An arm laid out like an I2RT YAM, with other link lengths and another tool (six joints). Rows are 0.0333 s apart.
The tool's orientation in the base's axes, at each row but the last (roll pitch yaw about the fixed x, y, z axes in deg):
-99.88 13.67 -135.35
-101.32 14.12 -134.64
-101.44 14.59 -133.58
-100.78 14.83 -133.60
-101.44 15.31 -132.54
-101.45 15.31 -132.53
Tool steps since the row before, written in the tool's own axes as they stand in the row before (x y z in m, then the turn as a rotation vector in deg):
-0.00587 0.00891 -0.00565 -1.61 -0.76 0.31
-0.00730 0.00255 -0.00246 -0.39 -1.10 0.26
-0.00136 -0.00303 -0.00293 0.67 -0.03 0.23
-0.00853 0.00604 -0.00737 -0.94 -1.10 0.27
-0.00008 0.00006 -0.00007 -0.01 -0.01 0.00
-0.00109 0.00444 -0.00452 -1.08 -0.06 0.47
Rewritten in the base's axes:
0.00038 0.01035 -0.00620 1.30 0.67 1.06
0.00325 0.00743 -0.00018 0.42 -0.24 1.09
-0.00135 0.00187 0.00378 -0.28 -0.63 -0.18
0.00043 0.01259 -0.00222 0.79 0.14 1.24
0.00000 0.00012 -0.00002 0.01 0.00 0.01
-0.00259 0.00504 -0.00304 1.06 0.45 0.25

